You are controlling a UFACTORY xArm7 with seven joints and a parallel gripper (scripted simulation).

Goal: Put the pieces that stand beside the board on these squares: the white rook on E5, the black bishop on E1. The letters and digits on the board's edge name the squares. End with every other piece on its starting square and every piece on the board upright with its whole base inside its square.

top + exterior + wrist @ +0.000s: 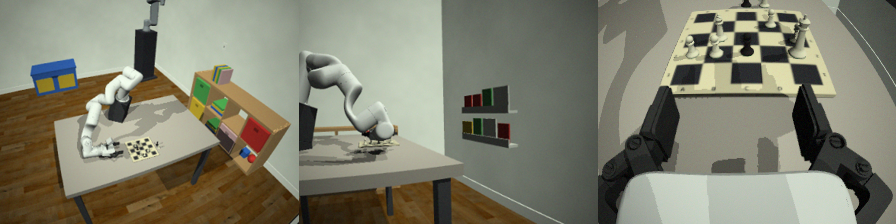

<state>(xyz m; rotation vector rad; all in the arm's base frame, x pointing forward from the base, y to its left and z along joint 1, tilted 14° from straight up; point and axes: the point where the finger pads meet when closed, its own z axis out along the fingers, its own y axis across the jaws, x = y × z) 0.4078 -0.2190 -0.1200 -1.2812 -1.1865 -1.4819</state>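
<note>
Right now my hand is 11 cm short of the white rook, 30 cm to the right of it and 5 cm above it. The rest, counted from my hand: chessboard (5 cm ahead, 17 cm to the left, 7 cm below); then black bishop (8 cm ahead, 31 cm to the left, 5 cm below); then black pawn (4 cm ahead, 14 cm to the left, 5 cm below).
</note>
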